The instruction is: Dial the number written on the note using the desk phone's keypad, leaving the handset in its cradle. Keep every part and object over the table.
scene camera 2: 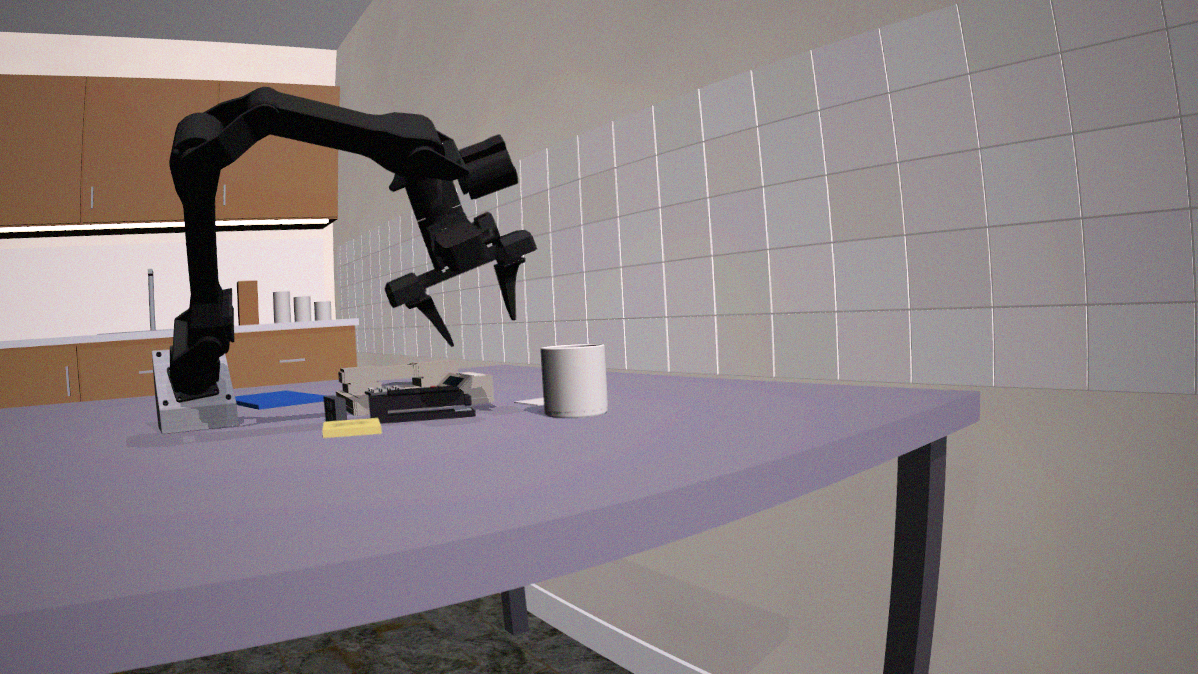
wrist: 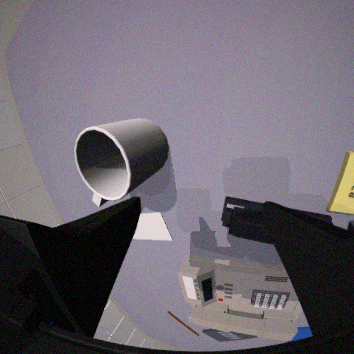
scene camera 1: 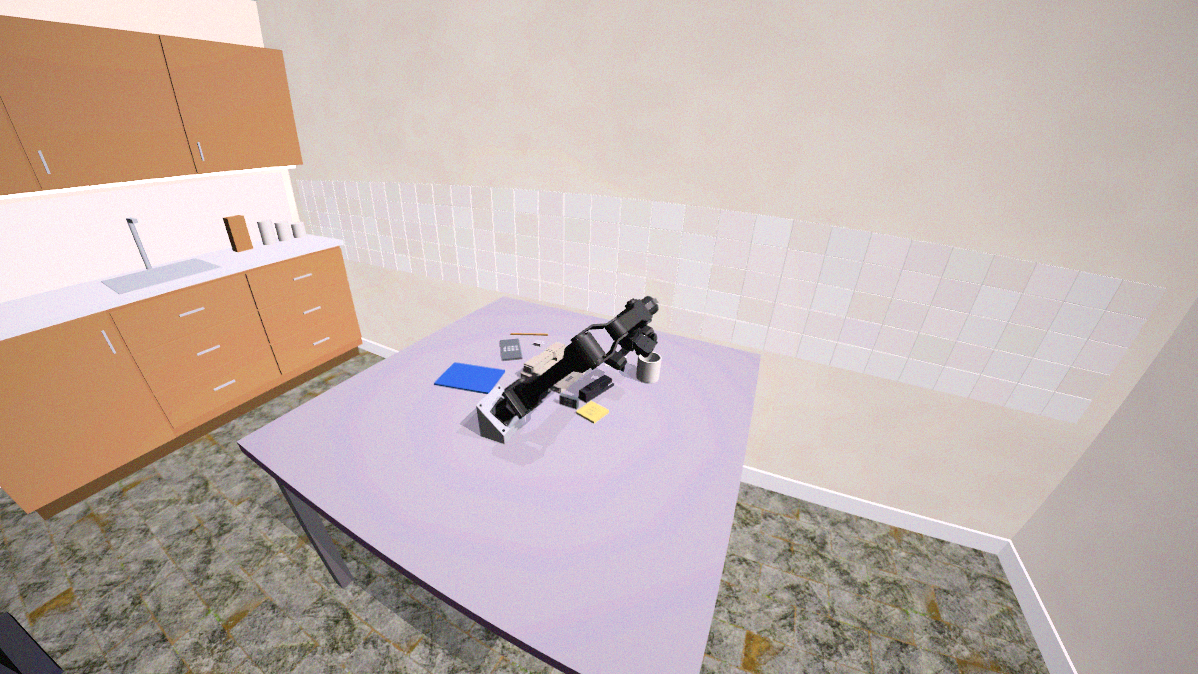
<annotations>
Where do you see a blue folder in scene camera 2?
At 281,398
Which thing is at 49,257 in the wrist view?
My gripper.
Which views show my gripper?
Scene camera 2, the wrist view and scene camera 1: all of them.
</annotations>
